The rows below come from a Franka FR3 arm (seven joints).
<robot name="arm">
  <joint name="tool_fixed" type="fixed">
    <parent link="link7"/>
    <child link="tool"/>
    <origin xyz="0 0 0.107"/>
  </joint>
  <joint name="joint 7" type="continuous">
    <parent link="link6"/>
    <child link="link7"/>
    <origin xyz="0.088 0 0" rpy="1.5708 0 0"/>
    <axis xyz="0 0 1"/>
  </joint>
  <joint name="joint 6" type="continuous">
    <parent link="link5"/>
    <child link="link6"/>
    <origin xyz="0 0 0" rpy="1.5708 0 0"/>
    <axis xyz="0 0 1"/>
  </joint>
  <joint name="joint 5" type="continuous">
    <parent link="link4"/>
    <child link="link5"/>
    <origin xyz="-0.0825 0.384 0" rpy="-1.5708 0 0"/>
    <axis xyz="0 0 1"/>
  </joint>
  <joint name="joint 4" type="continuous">
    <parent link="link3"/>
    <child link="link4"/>
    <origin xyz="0.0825 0 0" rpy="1.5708 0 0"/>
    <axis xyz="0 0 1"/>
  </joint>
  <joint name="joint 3" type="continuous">
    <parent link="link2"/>
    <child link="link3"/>
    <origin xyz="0 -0.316 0" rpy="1.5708 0 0"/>
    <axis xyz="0 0 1"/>
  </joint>
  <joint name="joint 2" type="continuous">
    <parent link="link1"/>
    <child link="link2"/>
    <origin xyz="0 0 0" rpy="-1.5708 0 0"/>
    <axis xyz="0 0 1"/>
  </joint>
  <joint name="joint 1" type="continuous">
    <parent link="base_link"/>
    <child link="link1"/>
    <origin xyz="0 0 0.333"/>
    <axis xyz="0 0 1"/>
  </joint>
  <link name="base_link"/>
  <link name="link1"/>
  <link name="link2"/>
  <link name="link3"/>
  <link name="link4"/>
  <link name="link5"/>
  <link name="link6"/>
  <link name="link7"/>
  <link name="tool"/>
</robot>
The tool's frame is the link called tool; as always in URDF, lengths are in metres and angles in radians. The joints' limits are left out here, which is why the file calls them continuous.
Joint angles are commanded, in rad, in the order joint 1, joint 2, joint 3, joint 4, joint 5, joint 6, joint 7. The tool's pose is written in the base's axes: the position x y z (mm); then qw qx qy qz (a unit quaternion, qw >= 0). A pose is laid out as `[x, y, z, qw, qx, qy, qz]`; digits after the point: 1 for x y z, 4 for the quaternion.
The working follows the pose.
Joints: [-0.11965 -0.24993 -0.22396 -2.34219 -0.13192 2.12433 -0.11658]
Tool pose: [438.0, -165.4, 432.8, 0.0315, 0.9966, -0.0765, 0.0070]
Where each joint sits with the arm in this pose, in the base's axes (m; each line is computed from the numbers above, not from the rounded line before):
joint 1: 0.0000 0.0000 0.3330
joint 2: 0.0000 0.0000 0.3330
joint 3: -0.0776 0.0093 0.6392
joint 4: -0.0024 -0.0182 0.6591
joint 5: 0.3522 -0.1352 0.5373
joint 6: 0.3522 -0.1352 0.5373
joint 7: 0.4370 -0.1586 0.5395
the tool: 0.4380 -0.1654 0.4328

